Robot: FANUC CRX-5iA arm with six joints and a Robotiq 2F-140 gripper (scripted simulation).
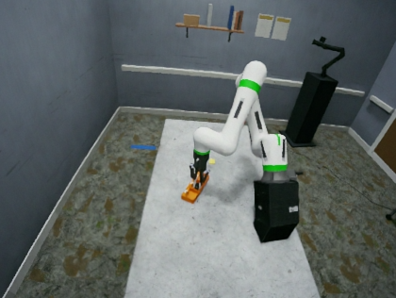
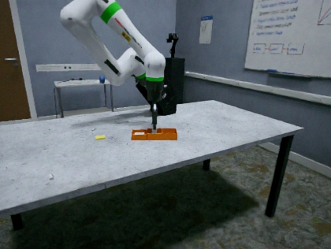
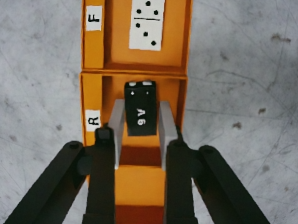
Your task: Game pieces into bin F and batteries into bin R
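My hand is 10 mm short of the orange bin block and 30 mm above it. From my hand the other things lie so: white domino (50 mm behind, 70 mm to the right, 30 mm below); yellow flat piece (160 mm behind, 250 mm to the right, 40 mm below); black battery (10 mm behind, 10 mm to the right, 30 mm below).
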